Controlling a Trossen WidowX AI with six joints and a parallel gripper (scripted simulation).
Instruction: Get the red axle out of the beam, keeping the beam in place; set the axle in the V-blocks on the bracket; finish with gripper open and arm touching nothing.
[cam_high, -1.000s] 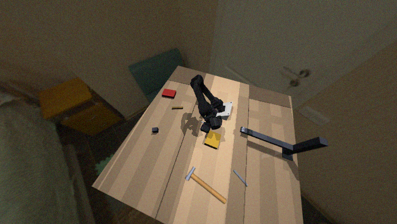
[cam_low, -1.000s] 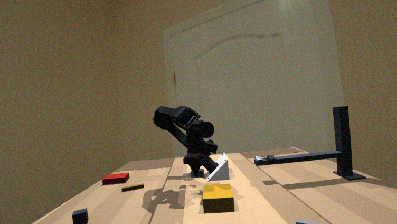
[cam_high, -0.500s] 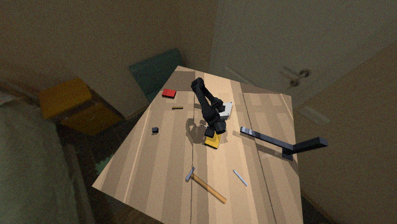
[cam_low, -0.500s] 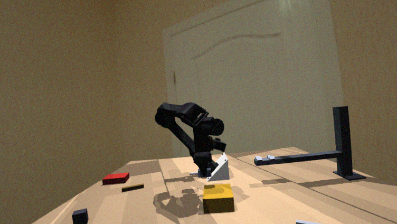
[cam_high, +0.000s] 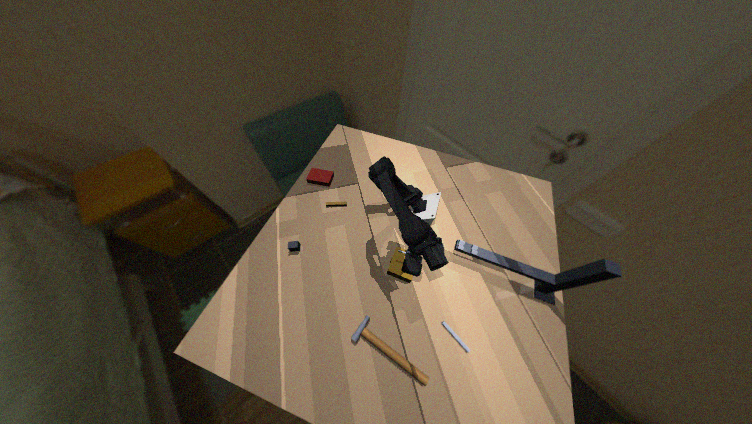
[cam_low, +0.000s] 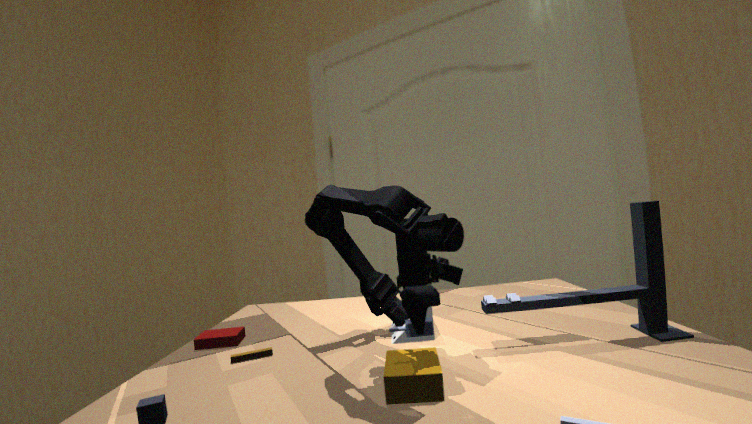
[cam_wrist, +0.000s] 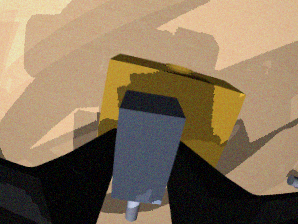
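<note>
The yellow beam lies 20 mm ahead of my gripper tip, 20 mm to the right of it and 70 mm below it. Also, from my gripper tip: blue-grey block: 20 mm to the right, 10 mm above; olive stick: 200 mm behind, 390 mm to the right, 90 mm below; grey rod: 230 mm ahead, 210 mm to the left, 90 mm below.
</note>
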